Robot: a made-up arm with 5 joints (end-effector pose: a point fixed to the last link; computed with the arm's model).
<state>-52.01 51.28 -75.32 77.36 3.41</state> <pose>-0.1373 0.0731 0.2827 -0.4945 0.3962 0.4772 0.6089</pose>
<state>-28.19 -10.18 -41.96 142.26 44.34</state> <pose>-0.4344 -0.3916 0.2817 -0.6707 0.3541 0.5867 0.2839</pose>
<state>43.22 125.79 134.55 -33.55 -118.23</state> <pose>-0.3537 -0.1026 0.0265 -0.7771 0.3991 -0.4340 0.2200</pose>
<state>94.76 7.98 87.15 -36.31 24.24</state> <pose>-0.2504 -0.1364 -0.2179 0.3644 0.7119 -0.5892 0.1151</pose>
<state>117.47 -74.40 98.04 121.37 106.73</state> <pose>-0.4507 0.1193 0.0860 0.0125 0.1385 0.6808 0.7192</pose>
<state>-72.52 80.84 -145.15 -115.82 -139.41</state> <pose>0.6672 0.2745 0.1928 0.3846 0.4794 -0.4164 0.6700</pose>
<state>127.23 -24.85 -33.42 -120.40 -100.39</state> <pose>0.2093 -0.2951 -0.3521 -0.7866 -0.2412 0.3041 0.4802</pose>
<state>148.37 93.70 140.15 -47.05 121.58</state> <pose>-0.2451 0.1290 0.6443 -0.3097 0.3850 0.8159 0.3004</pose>
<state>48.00 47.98 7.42 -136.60 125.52</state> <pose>-0.2913 -0.6227 -0.2567 -0.2595 -0.3237 0.8904 0.1869</pose>
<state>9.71 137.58 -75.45 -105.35 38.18</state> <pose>-0.1752 -0.0896 -0.7310 -0.7276 0.5023 -0.0625 0.4631</pose>
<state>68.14 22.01 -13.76 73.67 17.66</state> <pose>0.0844 -0.1337 0.3224 0.2746 0.6844 0.5367 0.4101</pose>
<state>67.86 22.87 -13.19 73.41 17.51</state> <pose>0.0846 -0.1339 0.3188 0.2802 0.6855 0.5315 0.4112</pose>
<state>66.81 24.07 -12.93 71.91 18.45</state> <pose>0.0797 -0.1258 0.3102 0.2712 0.6944 0.5246 0.4113</pose>
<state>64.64 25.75 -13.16 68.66 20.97</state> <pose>0.0677 -0.1066 0.2936 0.2412 0.7140 0.5144 0.4092</pose>
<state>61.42 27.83 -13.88 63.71 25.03</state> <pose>0.0493 -0.0788 0.2669 0.1915 0.7429 0.4983 0.4039</pose>
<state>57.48 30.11 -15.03 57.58 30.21</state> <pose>0.0274 -0.0482 0.2303 0.1287 0.7765 0.4739 0.3949</pose>
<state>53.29 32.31 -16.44 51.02 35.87</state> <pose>0.0062 -0.0214 0.1870 0.0622 0.8093 0.4410 0.3829</pose>
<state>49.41 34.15 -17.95 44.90 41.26</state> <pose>-0.0106 -0.0023 0.1435 0.0016 0.8367 0.4038 0.3700</pose>
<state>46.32 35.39 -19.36 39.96 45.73</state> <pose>-0.0216 0.0089 0.1070 -0.0463 0.8561 0.3692 0.3587</pose>
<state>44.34 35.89 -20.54 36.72 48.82</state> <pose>-0.0276 0.0142 0.0830 -0.0790 0.8672 0.3442 0.3510</pose>
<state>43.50 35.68 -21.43 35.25 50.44</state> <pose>-0.0302 0.0160 0.0727 -0.0978 0.8713 0.3322 0.3476</pose>
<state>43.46 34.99 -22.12 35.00 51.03</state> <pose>-0.0313 0.0162 0.0719 -0.1078 0.8711 0.3301 0.3472</pose>
